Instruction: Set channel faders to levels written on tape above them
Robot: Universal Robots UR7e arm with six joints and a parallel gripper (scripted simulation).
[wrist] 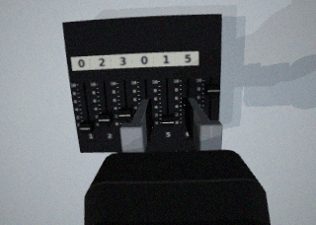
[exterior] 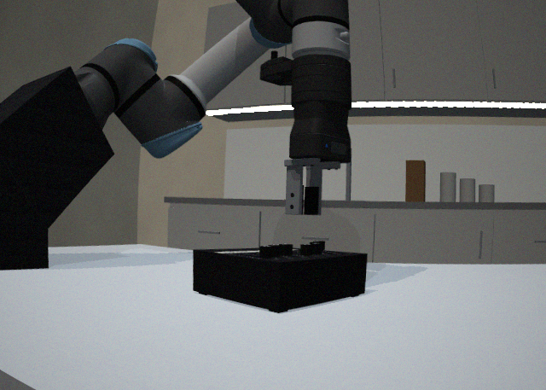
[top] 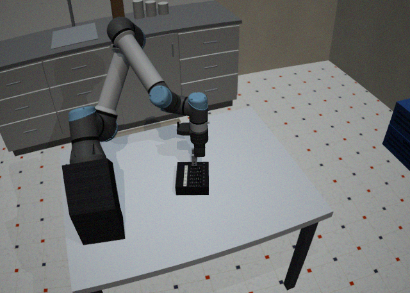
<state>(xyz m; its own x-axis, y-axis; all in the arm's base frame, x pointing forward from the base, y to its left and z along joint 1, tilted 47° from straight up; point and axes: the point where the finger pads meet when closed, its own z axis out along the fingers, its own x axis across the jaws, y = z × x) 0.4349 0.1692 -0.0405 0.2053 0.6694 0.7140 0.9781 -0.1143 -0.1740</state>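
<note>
Now: the channel 6 cap 5 cm below my hand, 2 cm to the left of it and 1 cm ahead of it. Round my hand: channel 3 cap 5 cm to the right, 5 cm below; channel 4 cap 5 cm below, 3 cm to the right, 2 cm ahead; master fader cap 5 cm to the left, 5 cm below.
</note>
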